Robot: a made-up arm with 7 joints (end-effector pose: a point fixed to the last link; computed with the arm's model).
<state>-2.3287 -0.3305 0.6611 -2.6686 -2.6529 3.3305 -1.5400</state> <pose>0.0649 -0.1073 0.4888 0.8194 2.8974 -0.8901</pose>
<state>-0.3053 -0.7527 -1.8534 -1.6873 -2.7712 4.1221 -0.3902</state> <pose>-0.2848 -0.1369 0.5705 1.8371 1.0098 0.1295</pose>
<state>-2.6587 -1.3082 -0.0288 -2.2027 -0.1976 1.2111 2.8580</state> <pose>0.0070 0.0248 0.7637 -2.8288 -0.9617 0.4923</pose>
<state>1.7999 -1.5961 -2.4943 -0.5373 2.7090 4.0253 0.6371</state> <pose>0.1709 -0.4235 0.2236 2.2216 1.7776 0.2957</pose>
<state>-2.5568 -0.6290 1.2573 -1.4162 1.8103 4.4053 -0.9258</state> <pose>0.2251 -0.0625 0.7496 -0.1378 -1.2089 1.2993</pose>
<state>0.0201 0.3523 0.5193 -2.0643 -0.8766 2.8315 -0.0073</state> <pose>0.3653 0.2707 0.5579 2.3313 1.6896 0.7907</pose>
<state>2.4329 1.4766 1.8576 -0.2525 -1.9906 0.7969 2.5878</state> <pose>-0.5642 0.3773 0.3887 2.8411 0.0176 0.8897</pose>
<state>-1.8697 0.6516 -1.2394 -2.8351 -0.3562 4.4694 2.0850</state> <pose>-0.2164 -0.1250 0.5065 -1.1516 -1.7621 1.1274</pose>
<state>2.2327 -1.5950 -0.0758 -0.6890 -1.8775 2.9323 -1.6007</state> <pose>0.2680 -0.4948 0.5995 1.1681 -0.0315 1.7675</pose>
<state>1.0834 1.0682 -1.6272 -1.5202 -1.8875 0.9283 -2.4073</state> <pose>0.5069 0.0944 0.6591 0.9994 -0.3705 -2.7472</pose>
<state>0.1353 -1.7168 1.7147 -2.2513 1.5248 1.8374 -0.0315</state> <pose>-0.1787 0.3649 0.3364 2.5703 1.5418 0.5061</pose>
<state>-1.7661 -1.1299 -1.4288 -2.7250 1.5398 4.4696 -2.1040</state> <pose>-0.1319 0.2261 0.4683 -0.0016 -2.8975 -0.3895</pose>
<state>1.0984 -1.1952 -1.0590 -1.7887 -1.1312 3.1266 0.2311</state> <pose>0.1018 -0.3305 0.7550 -1.7329 0.1874 -2.5131</pose>
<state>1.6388 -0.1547 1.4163 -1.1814 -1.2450 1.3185 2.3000</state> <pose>-0.3781 -0.0172 0.8908 -1.8210 -0.2557 -0.4737</pose>
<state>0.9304 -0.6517 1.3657 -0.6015 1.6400 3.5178 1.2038</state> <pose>-0.2194 -0.0963 0.8780 -0.5349 -0.1358 1.6796</pose>
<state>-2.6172 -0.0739 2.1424 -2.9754 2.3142 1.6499 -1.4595</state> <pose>0.1478 -0.0866 0.3352 -1.4016 0.9561 -0.9512</pose>
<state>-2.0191 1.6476 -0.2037 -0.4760 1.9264 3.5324 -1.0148</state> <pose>-0.3353 -0.3988 0.2203 0.1318 -2.1647 0.5840</pose>
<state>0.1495 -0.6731 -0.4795 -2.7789 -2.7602 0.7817 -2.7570</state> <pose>0.1927 -0.1422 0.5815 -0.4885 -0.7524 2.8785</pose>
